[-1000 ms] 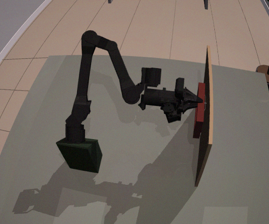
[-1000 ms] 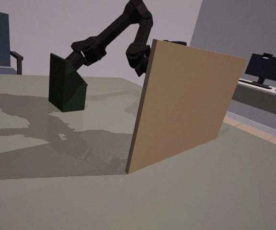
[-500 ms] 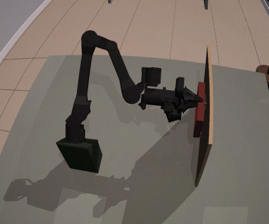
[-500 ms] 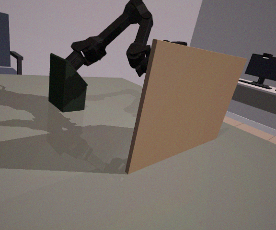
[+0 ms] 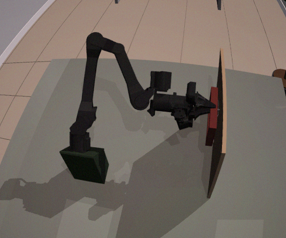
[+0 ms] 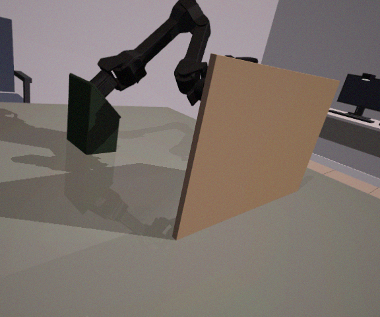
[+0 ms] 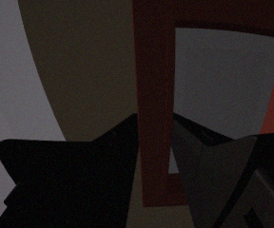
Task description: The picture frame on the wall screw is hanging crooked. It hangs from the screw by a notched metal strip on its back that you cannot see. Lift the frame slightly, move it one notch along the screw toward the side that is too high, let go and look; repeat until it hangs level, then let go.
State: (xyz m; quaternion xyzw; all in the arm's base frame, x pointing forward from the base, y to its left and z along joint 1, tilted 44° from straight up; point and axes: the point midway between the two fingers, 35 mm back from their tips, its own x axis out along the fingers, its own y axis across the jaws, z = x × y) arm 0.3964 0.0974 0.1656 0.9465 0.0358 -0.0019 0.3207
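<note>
My gripper tip is now 1 cm to the right of the red picture frame and 5 cm above it. Round my gripper tip: tan wall board 2 cm ahead, 7 cm below.
</note>
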